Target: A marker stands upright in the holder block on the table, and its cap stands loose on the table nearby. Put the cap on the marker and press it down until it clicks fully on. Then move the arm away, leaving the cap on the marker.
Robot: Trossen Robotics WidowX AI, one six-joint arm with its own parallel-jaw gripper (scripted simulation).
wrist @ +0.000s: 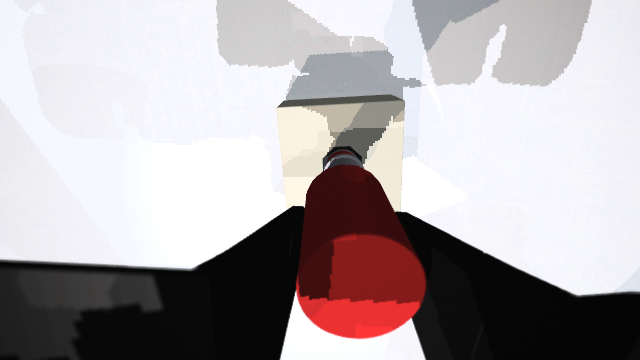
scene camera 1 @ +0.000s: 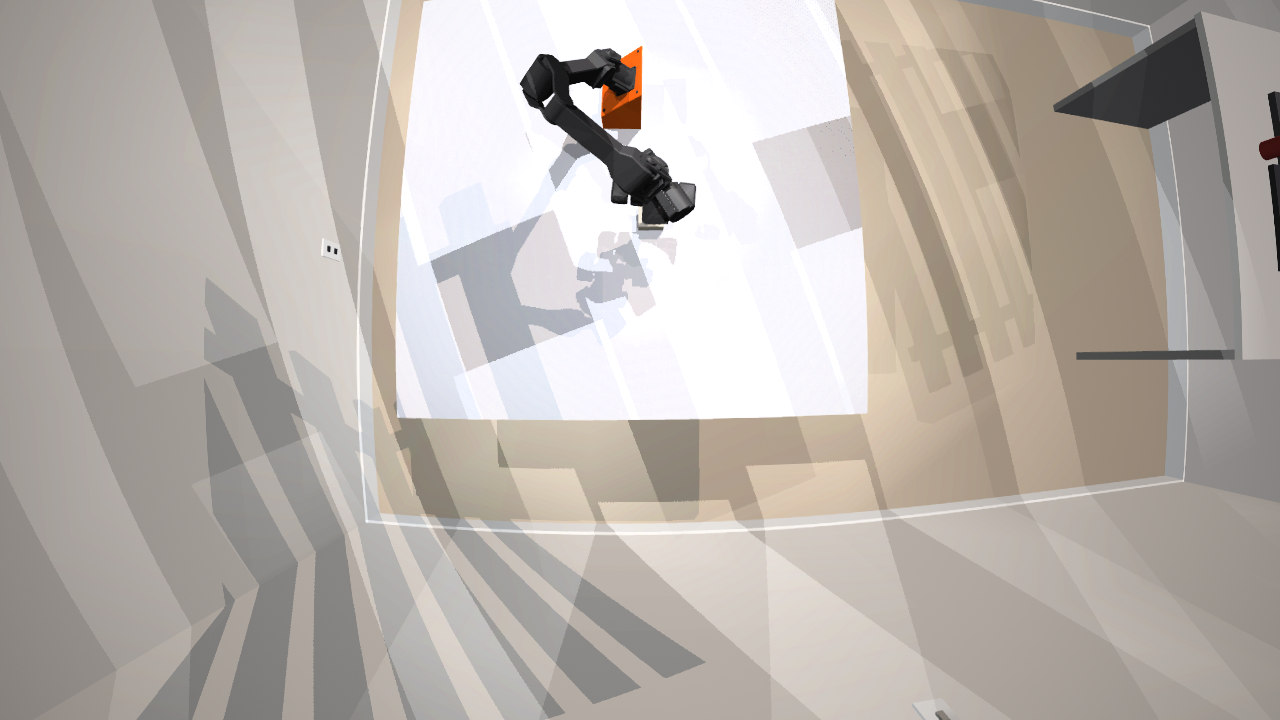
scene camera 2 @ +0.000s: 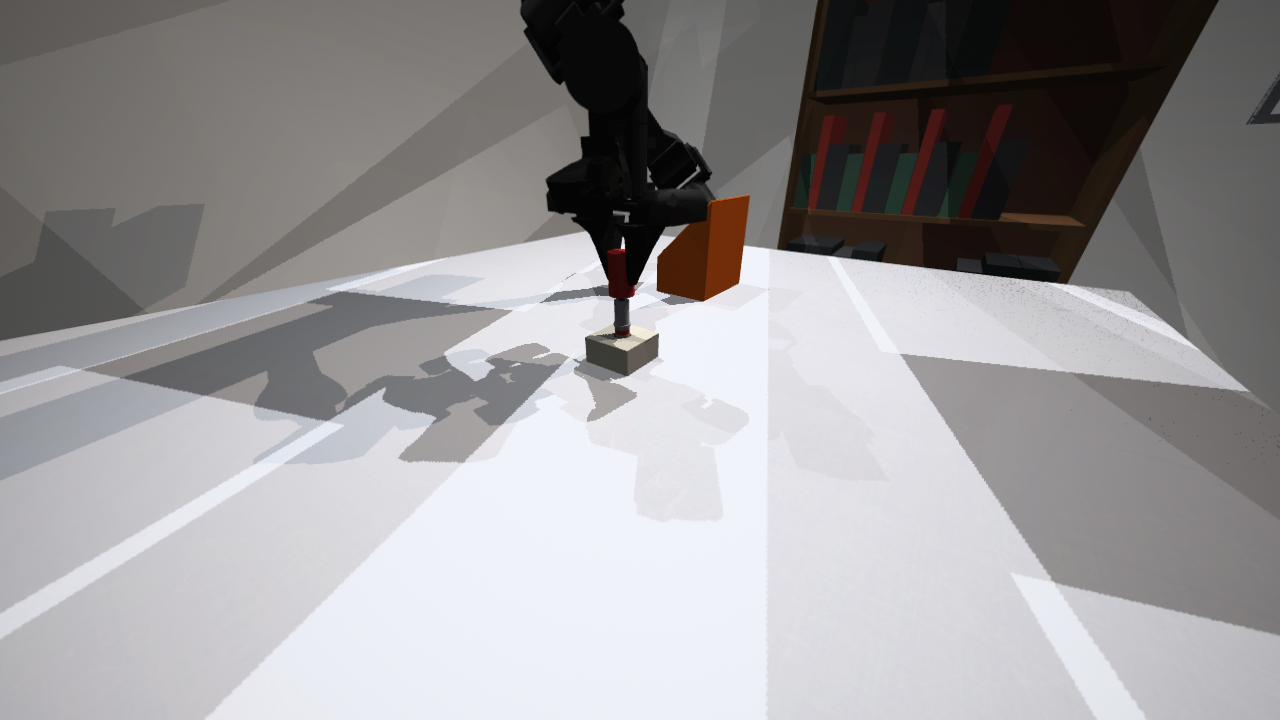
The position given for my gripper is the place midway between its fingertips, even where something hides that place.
Note:
My gripper (scene camera 2: 621,282) holds a red cap (scene camera 2: 617,279). Also in view: a holder block (scene camera 2: 622,362).
The red cap is seen too in the wrist view (wrist: 359,276). My gripper also shows in the wrist view (wrist: 347,221) and in scene camera 1 (scene camera 1: 652,206). The holder block also shows in the wrist view (wrist: 372,98).

